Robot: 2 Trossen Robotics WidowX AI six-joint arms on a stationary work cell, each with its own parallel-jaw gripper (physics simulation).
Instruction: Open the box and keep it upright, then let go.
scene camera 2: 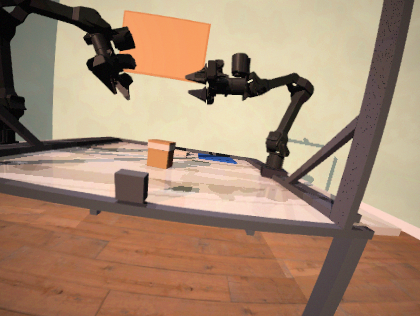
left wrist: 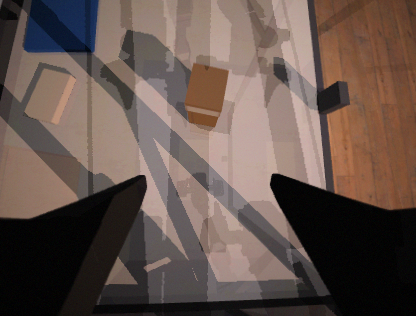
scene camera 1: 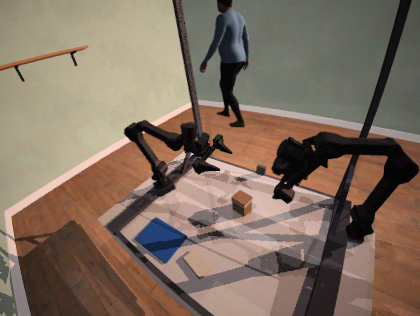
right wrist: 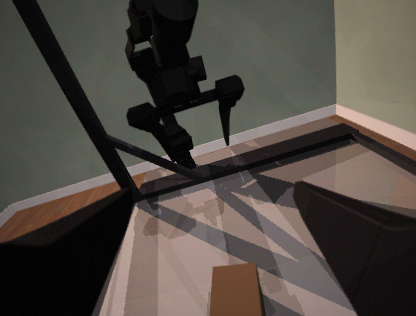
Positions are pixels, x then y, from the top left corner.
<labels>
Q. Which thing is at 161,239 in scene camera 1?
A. A flat blue panel.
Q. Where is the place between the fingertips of my right gripper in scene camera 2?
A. At 186,85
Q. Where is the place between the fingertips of my left gripper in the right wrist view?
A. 201,153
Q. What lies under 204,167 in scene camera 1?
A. My right gripper.
</labels>
